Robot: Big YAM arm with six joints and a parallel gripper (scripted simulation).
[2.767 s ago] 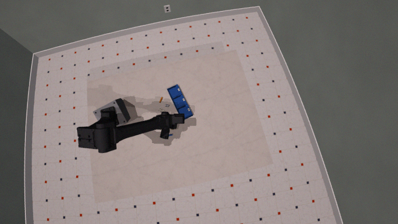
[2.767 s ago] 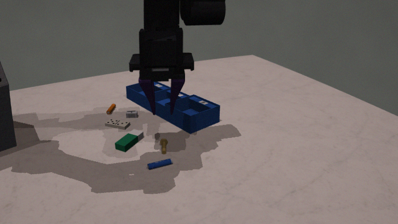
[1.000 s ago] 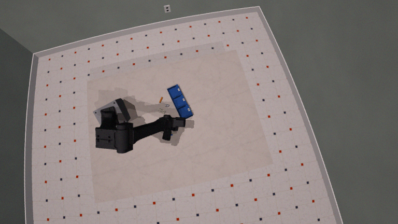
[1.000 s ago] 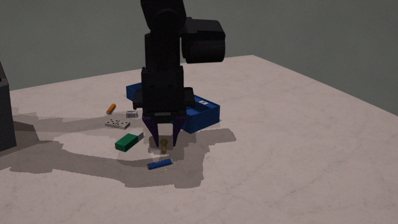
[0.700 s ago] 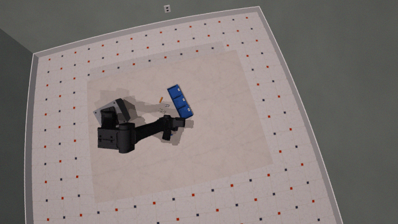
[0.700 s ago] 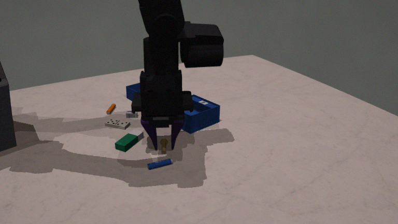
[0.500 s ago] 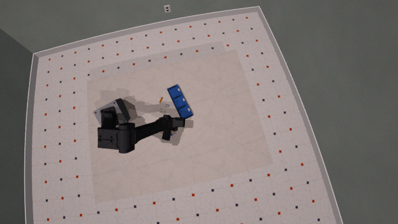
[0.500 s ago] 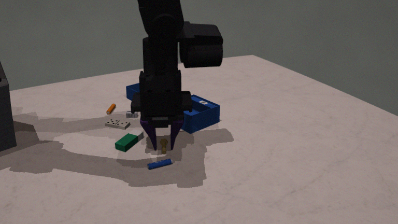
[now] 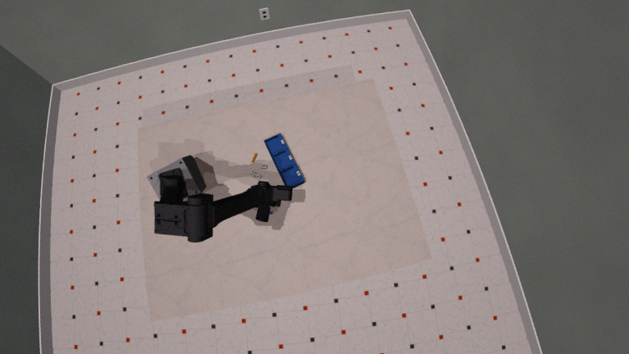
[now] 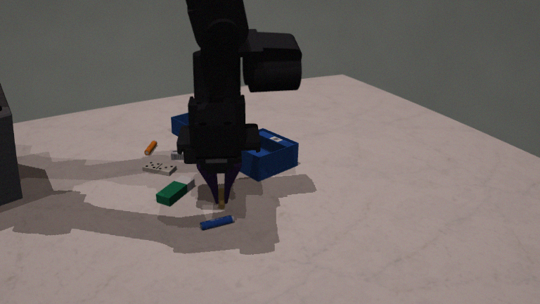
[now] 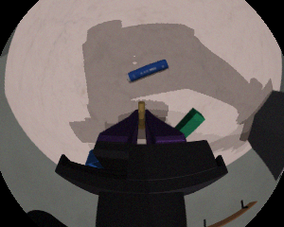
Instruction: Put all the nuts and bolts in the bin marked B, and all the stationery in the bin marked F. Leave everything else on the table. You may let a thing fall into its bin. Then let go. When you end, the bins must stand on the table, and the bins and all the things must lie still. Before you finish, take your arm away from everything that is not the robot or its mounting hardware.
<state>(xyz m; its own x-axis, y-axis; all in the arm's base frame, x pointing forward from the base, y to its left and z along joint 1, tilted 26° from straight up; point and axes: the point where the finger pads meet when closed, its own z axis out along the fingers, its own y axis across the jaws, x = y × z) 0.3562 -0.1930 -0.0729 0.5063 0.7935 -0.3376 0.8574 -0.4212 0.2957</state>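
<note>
Right now my hand is right at the brass bolt. From my hand the other things lie so: white domino (140 mm to the left, 40 mm behind); green block (60 mm to the left, 40 mm behind); blue cylinder (50 mm to the right, 30 mm behind, 10 mm below).
</note>
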